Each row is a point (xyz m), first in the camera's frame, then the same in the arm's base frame.
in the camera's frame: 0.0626 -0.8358 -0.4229
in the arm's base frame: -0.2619 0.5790 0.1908
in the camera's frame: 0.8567 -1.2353 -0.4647
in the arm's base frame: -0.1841 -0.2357 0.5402
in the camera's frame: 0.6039 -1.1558 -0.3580
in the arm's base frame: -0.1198 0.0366 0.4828
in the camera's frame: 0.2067 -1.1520 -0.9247
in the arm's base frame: -0.7471 0.3283 0.4632
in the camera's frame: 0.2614 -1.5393 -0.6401
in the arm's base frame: -0.4798 0.2976 0.8652
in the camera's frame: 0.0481 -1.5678 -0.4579
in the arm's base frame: -0.3405 0.5369 0.9183
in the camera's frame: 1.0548 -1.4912 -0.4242
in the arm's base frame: -0.1235 -0.4408 0.7864
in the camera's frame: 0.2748 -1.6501 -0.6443
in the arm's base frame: -0.4879 0.2761 0.9745
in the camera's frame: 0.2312 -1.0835 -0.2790
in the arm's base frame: -0.1046 0.4215 0.4376
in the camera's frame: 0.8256 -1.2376 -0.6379
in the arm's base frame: -0.3599 -0.2355 0.5324
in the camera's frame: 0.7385 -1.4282 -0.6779
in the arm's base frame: -0.4256 -0.1700 0.7246
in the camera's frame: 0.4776 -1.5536 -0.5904
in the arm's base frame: -0.3933 0.0929 0.8704
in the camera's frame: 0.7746 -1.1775 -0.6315
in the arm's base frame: -0.3593 -0.1802 0.4759
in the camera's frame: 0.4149 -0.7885 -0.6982
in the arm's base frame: -0.4668 0.1882 0.1046
